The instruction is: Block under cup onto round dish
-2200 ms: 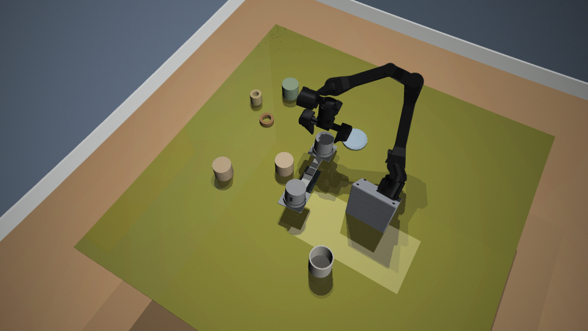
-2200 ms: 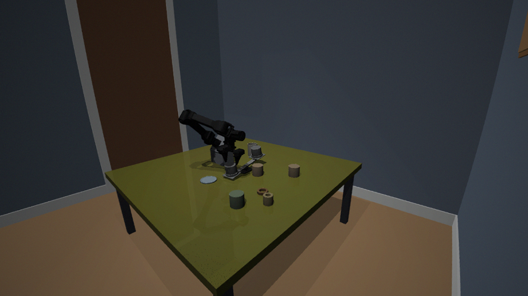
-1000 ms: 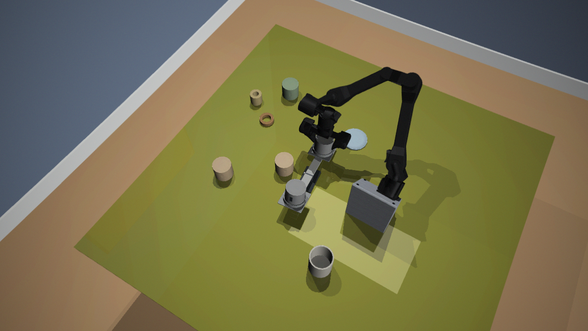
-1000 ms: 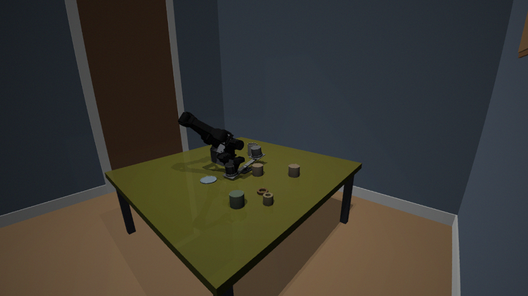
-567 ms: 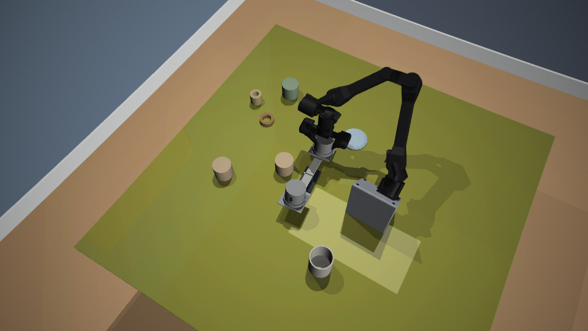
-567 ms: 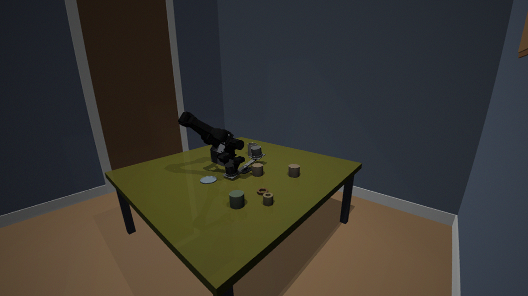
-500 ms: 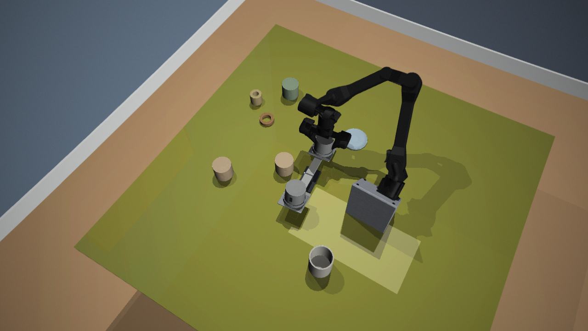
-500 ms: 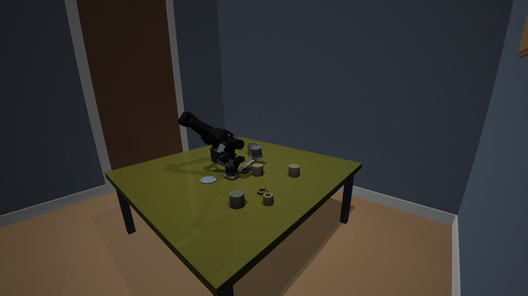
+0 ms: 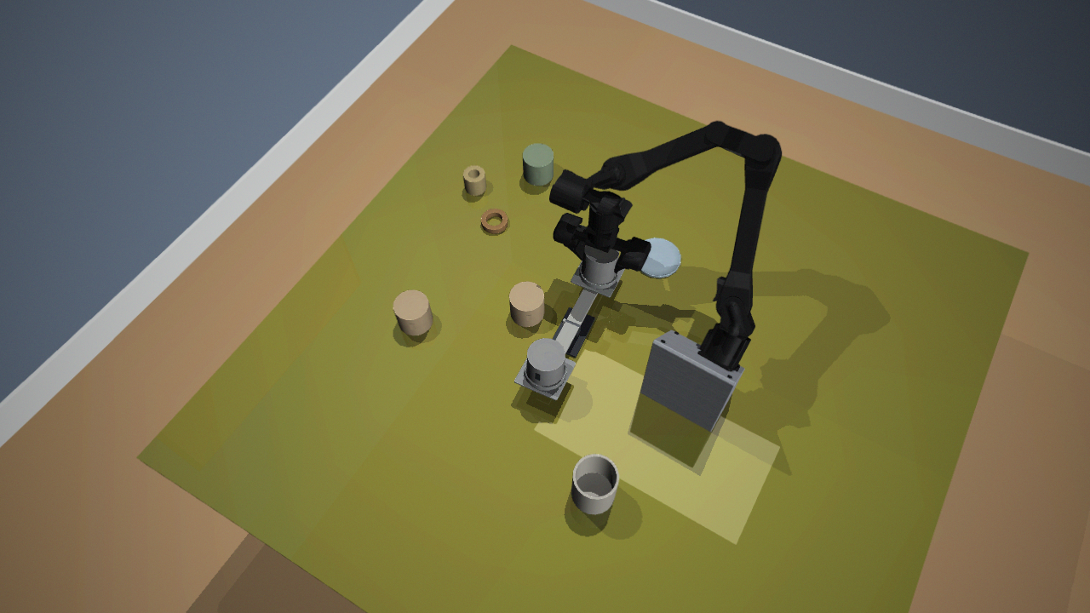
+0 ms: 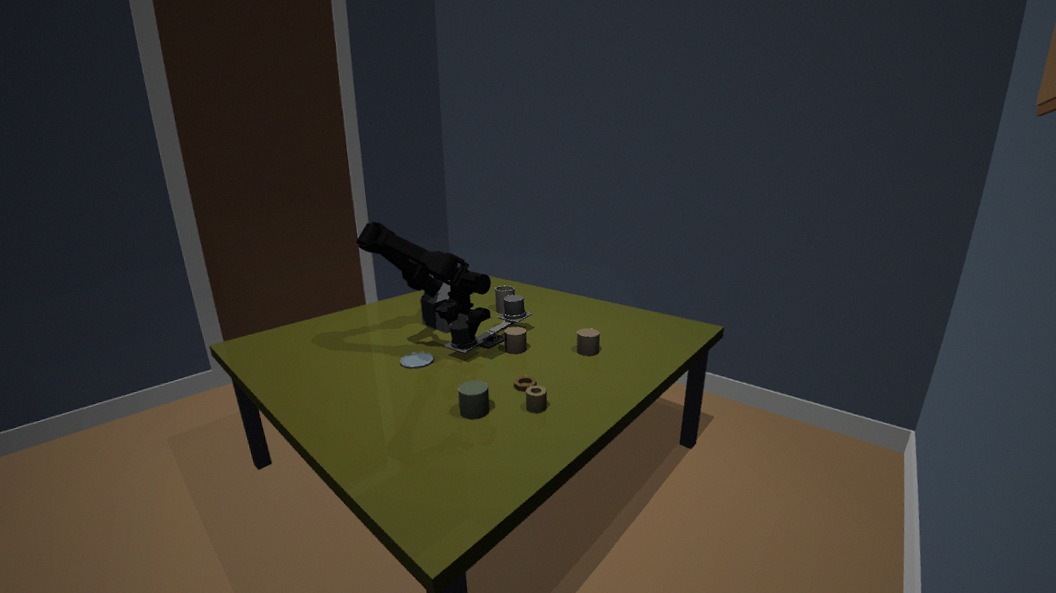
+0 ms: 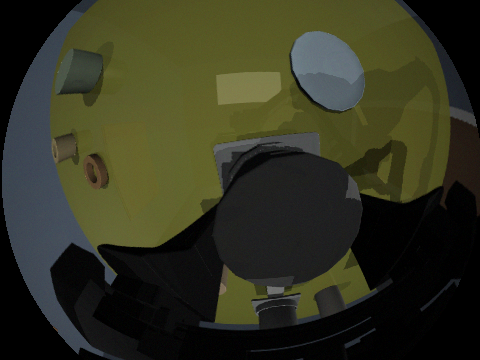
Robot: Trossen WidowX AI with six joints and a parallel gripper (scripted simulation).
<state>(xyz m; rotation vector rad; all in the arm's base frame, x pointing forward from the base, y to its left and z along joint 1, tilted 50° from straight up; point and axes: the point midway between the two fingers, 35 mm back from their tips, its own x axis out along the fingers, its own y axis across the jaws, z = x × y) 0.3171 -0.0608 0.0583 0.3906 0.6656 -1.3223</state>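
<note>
Right now my gripper tip is 13 cm to the left of the pale blue round dish, 7 cm past it and 6 cm above it. Round my gripper tip: small balance 13 cm to the left, 4 cm below, 3 cm behind; then green cylinder 27 cm ahead, 14 cm to the right, 3 cm below; then grey block 1 cm below.
</note>
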